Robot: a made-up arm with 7 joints. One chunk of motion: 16 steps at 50 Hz.
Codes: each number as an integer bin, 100 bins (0 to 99) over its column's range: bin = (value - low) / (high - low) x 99, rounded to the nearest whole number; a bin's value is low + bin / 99 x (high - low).
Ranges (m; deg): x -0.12..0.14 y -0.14..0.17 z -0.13..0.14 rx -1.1..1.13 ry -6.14..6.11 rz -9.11..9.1
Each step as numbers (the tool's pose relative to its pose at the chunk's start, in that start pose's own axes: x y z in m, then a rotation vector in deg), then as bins.
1 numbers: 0.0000 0.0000 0.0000 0.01 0.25 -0.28
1 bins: 46 45 48 49 52 48
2 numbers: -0.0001 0.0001 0.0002 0.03 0.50 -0.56
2 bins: 46 45 48 50 54 46
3 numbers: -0.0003 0.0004 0.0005 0.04 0.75 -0.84
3 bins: 46 45 48 51 56 45
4 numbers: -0.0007 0.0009 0.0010 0.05 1.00 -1.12
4 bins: 45 45 48 51 58 43
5 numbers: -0.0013 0.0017 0.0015 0.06 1.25 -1.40
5 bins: 45 45 48 51 60 42
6 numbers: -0.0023 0.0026 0.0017 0.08 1.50 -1.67
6 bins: 45 46 48 52 62 40
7 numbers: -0.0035 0.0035 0.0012 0.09 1.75 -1.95
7 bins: 44 46 48 53 64 39
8 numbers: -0.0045 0.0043 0.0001 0.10 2.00 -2.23
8 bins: 44 46 48 53 66 37
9 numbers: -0.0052 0.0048 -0.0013 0.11 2.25 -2.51
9 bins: 44 46 47 54 68 36
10 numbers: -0.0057 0.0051 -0.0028 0.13 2.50 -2.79
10 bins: 44 46 47 55 70 34
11 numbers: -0.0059 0.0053 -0.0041 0.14 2.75 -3.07
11 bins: 43 46 46 55 72 33
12 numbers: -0.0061 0.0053 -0.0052 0.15 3.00 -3.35
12 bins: 43 46 46 55 74 31
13 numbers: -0.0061 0.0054 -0.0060 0.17 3.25 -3.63
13 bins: 43 46 45 56 76 30
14 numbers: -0.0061 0.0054 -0.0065 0.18 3.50 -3.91
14 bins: 43 46 45 57 78 28
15 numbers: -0.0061 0.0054 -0.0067 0.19 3.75 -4.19
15 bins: 43 46 45 57 80 27
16 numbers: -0.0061 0.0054 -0.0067 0.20 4.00 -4.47
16 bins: 43 46 45 58 82 25
